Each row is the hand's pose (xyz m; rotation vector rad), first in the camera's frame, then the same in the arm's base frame.
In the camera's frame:
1: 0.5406 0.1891 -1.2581 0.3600 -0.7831 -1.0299
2: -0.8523 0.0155 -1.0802 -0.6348 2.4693 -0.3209
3: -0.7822 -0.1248 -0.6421 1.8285 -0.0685 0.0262
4: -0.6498 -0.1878 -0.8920 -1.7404 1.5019 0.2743
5: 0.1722 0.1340 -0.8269 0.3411 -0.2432 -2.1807
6: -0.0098 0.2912 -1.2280 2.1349 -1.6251 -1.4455
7: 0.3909 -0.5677 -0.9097 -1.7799 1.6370 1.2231
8: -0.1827 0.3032 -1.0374 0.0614 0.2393 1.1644
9: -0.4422 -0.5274 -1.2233 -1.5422 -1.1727 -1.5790
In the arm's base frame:
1: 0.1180 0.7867 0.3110 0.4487 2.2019 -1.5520
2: 0.0156 -0.5538 0.7520 -0.4955 -1.1489 -1.7786
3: -0.1121 -0.6880 0.3251 -1.3703 -0.7608 1.6870
4: -0.1900 -0.4645 0.4922 0.9337 1.2015 2.4617
5: 0.0954 0.2657 0.0813 0.9474 -2.5958 1.1210
6: 0.2465 0.2841 0.5235 0.7655 -0.4554 2.6877
7: -0.6182 0.4582 0.0528 1.2820 0.1434 2.6138
8: 0.2733 0.0469 0.4268 2.8208 0.6810 0.0674
9: -0.5505 -0.1540 0.6968 -0.8466 1.4384 -0.0675

